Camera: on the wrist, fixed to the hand. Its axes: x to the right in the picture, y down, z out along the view.
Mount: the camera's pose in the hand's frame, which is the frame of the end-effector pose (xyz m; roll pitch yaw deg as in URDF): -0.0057 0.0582 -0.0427 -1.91 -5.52 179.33
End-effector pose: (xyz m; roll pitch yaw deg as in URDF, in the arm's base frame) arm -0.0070 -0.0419 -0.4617 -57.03 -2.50 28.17
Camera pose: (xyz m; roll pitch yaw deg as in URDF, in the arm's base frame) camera -0.0073 -0.0468 -0.5339 54.98 0.05 -156.82
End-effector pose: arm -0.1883 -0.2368 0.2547 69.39 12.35 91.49
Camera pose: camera -0.2488 -0.2355 0.2945 -72.53 -14.87 -83.41
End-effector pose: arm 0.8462 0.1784 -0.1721 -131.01 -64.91 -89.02
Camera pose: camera 0.7760 0.1652 -0.1840 119.58 68.73 80.67
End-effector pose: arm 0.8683 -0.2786 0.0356 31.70 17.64 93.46
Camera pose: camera 0.7969 -0.2901 0.0319 -34.51 -22.67 -84.02
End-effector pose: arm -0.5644 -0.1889 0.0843 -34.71 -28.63 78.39
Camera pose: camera -0.5819 -0.1570 0.0217 30.96 24.41 -105.66
